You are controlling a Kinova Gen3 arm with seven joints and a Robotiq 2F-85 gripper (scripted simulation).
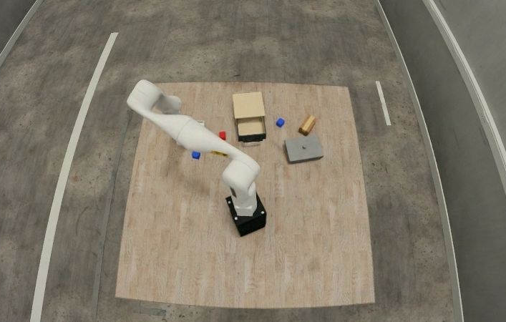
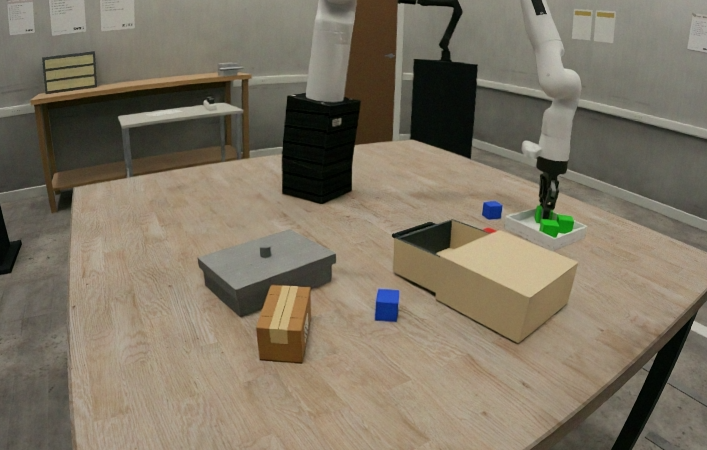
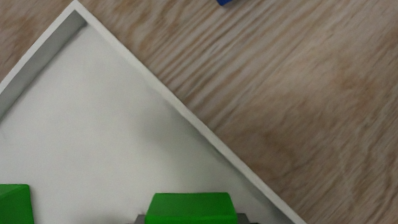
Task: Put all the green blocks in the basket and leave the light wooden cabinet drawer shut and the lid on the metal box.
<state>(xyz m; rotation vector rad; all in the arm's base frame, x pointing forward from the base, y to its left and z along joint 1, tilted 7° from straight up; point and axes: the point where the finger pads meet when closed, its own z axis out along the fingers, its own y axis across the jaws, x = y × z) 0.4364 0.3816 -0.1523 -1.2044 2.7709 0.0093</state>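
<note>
Now: hand 30 mm short of the white basket, 30 mm to the left of it and 20 mm above it. Also, from my hand: light wooden cabinet 140 mm ahead, 360 mm to the right, 10 mm above; then red block 20 mm ahead, 210 mm to the right, 10 mm below; then drawer 70 mm ahead, 370 mm to the right.
</note>
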